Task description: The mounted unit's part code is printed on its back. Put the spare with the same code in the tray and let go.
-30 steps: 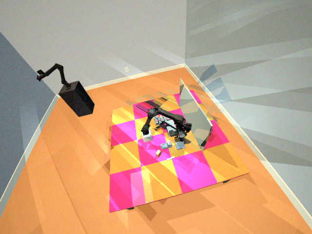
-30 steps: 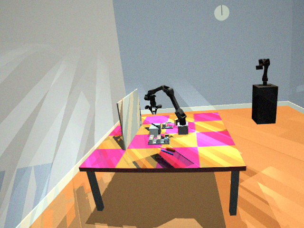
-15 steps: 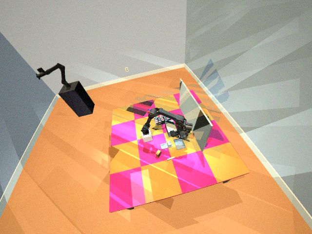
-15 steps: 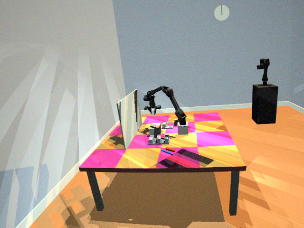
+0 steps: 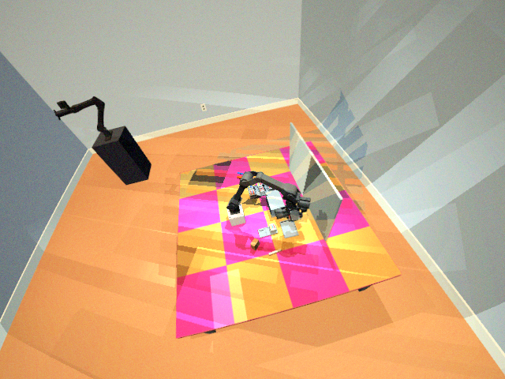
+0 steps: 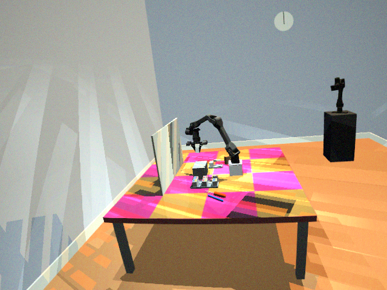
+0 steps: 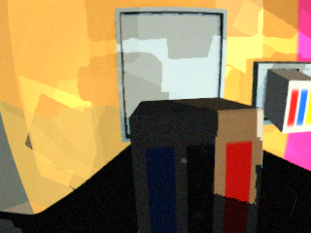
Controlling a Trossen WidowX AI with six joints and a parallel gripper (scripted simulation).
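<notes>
My gripper tip is 14 cm above the flat grey tray and 1 cm past it. The rest, counted from my gripper tip: brown block: 25 cm behind, 11 cm below, 6 cm to the right; then grey mounted unit: 21 cm to the left, 9 cm below, 5 cm behind; then small rack: 15 cm behind, 14 cm below, 2 cm to the left.
</notes>
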